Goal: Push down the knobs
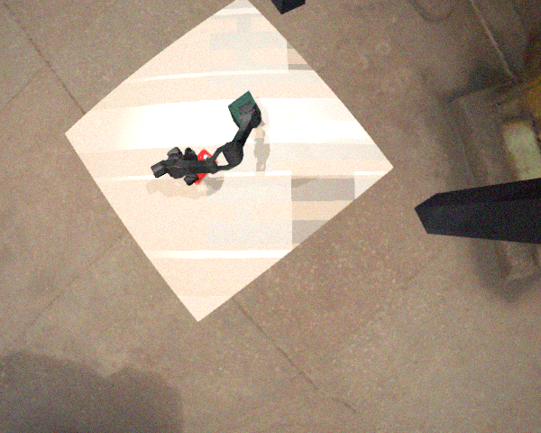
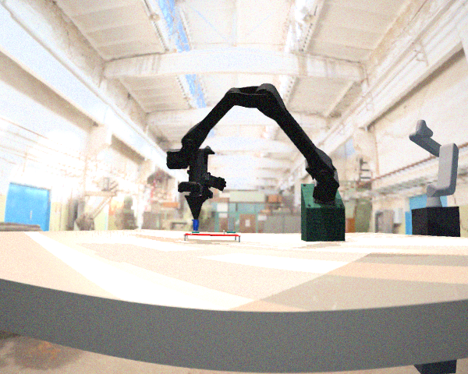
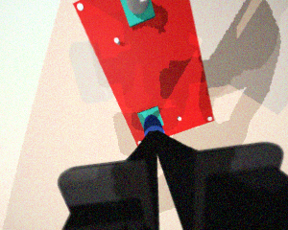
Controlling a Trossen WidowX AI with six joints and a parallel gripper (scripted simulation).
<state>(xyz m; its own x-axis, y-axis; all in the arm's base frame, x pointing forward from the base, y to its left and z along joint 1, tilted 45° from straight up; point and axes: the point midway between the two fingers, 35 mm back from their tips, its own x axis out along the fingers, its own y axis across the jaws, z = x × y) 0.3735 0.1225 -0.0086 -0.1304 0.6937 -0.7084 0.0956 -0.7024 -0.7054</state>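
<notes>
My gripper tip is now 10 mm above the blue knob. From my gripper tip the other things lie so: pale grey knob (100 mm behind, 10 mm to the right, 10 mm below).
</notes>
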